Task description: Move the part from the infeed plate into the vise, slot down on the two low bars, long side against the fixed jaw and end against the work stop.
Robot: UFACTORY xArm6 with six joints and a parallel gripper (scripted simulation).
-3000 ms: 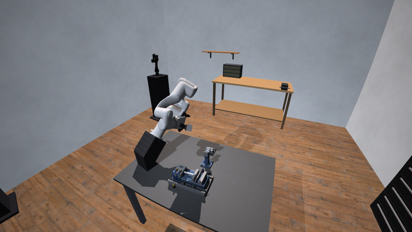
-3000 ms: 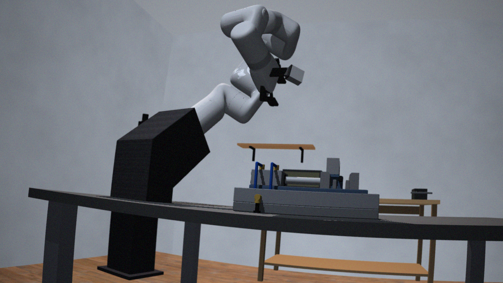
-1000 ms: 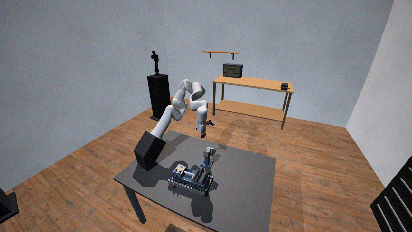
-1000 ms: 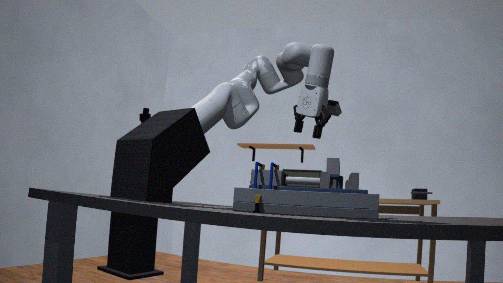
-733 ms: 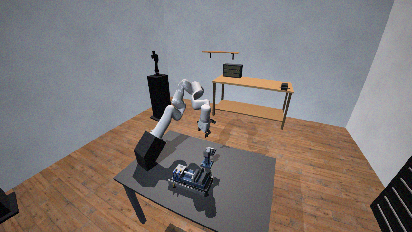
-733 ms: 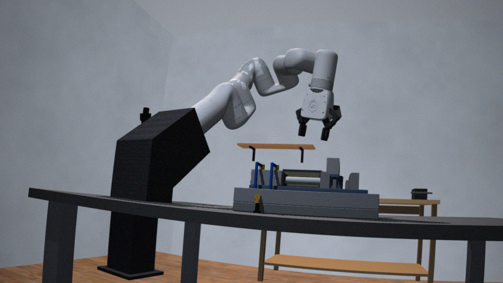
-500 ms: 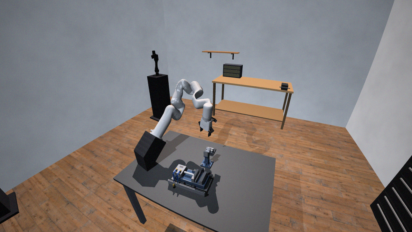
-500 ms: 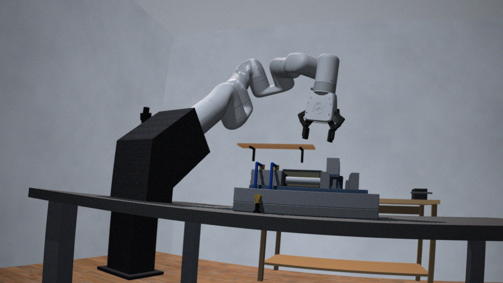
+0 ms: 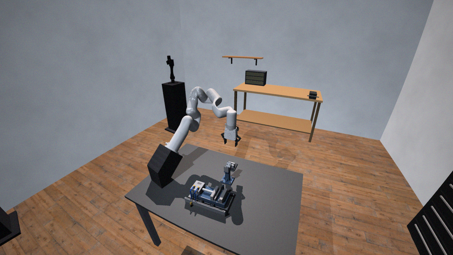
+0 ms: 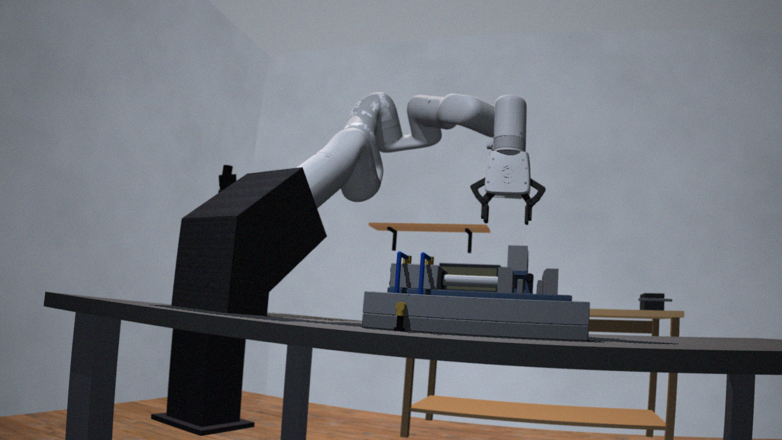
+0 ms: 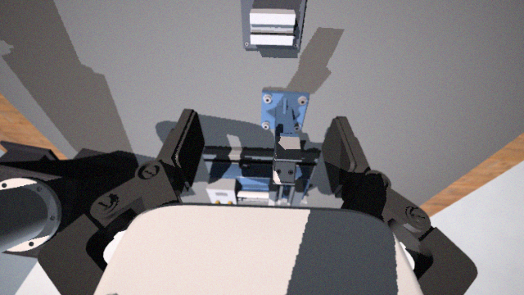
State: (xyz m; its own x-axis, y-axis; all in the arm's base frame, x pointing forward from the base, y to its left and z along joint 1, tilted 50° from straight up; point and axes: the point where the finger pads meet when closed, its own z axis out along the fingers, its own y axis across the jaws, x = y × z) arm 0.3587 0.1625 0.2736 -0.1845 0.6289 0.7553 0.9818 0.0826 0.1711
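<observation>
My gripper is now 22 cm above the part and 1 cm to the right of it. The rest, counted from my hand: air cylinder rod 38 cm to the right, 17 cm below, 5 cm ahead; moving jaw 36 cm to the right, 17 cm below, 11 cm ahead; work stop 31 cm to the right, 16 cm below, 13 cm ahead.
</observation>
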